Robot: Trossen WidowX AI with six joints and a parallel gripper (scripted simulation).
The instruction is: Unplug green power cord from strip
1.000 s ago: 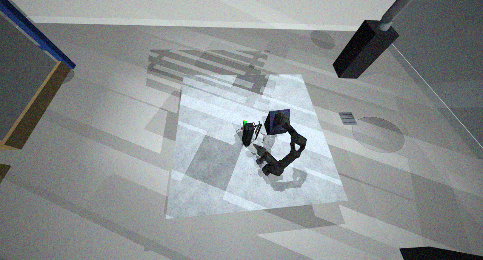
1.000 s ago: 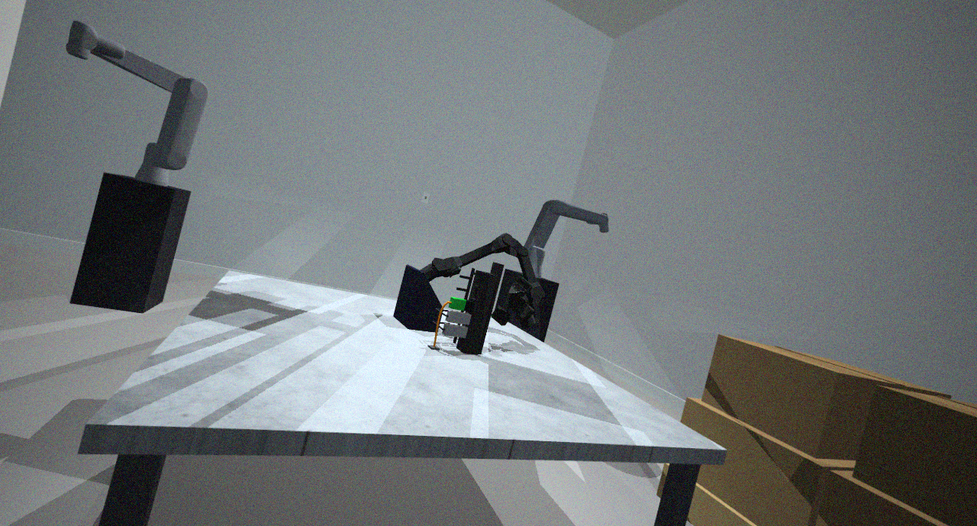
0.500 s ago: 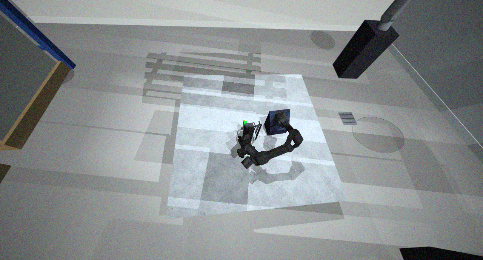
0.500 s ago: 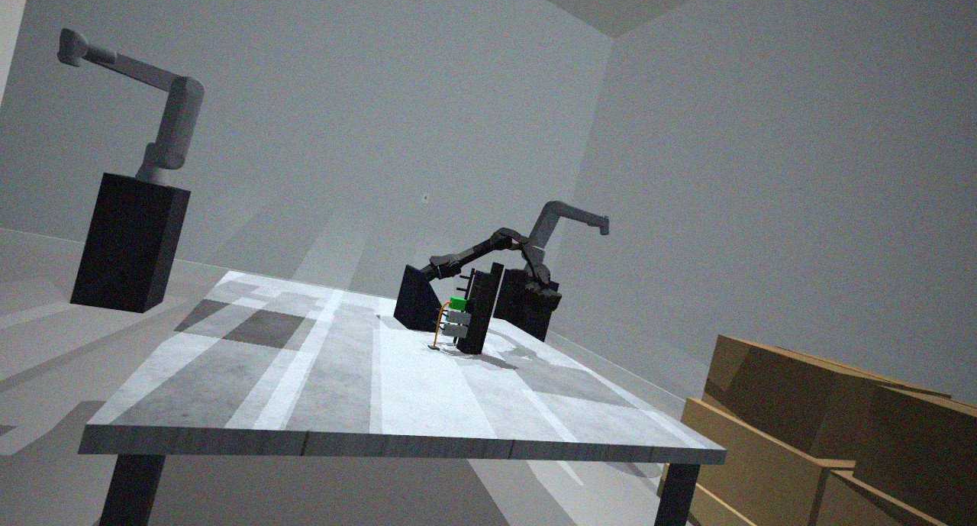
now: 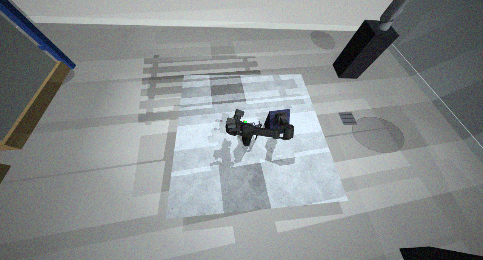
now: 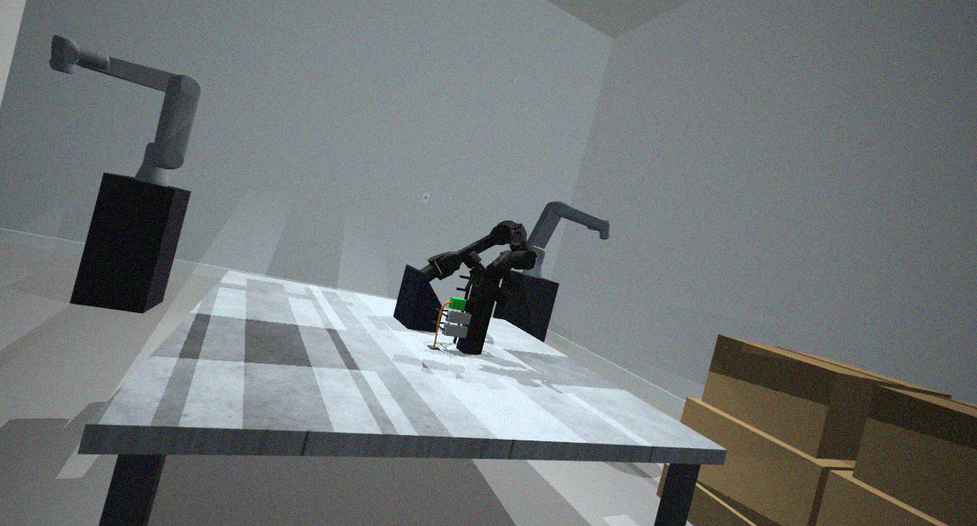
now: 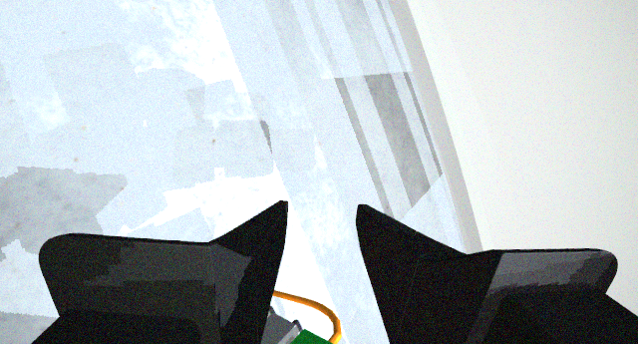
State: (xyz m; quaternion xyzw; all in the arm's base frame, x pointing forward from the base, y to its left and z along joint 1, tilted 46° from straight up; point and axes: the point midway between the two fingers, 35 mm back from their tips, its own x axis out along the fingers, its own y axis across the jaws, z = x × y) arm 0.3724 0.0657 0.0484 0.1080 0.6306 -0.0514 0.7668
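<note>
My gripper tip is 110 mm past the green plug, 40 mm above it and 30 mm to the right of it.
</note>
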